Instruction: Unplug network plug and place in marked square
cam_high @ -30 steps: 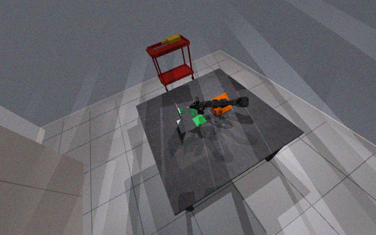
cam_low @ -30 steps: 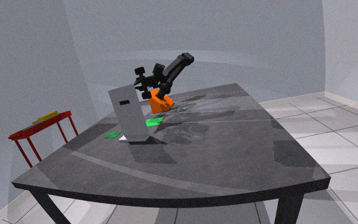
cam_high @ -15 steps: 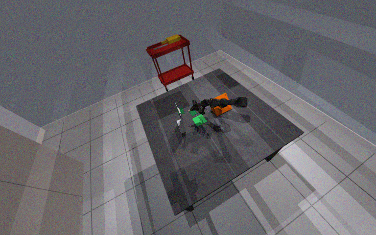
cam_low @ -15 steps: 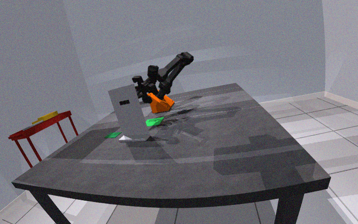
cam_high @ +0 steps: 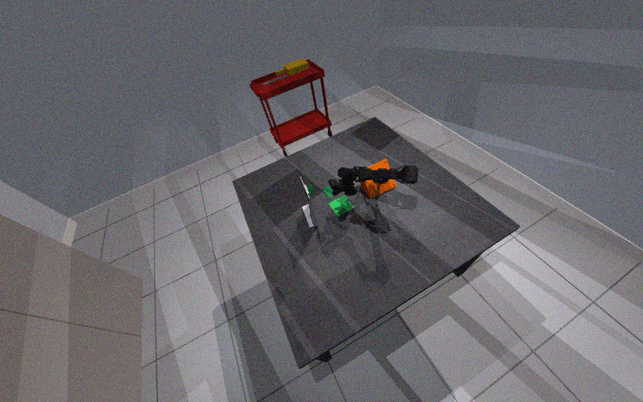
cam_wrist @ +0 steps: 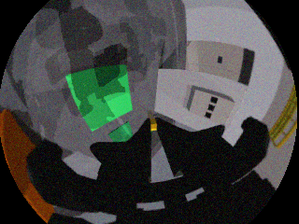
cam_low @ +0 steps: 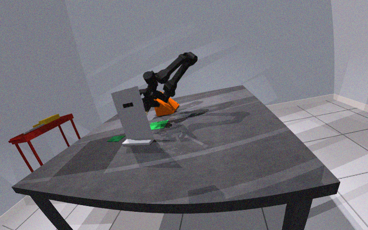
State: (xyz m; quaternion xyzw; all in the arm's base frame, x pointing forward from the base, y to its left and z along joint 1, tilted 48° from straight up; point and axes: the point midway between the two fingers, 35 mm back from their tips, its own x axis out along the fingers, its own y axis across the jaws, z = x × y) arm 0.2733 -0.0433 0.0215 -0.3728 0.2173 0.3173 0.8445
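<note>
My gripper tip is now 30 mm past the green marked square, 30 mm to the right of it and 100 mm above it. The rest, counted from my gripper tip: grey upright panel (160 mm ahead, 10 mm to the right, 20 mm above).
</note>
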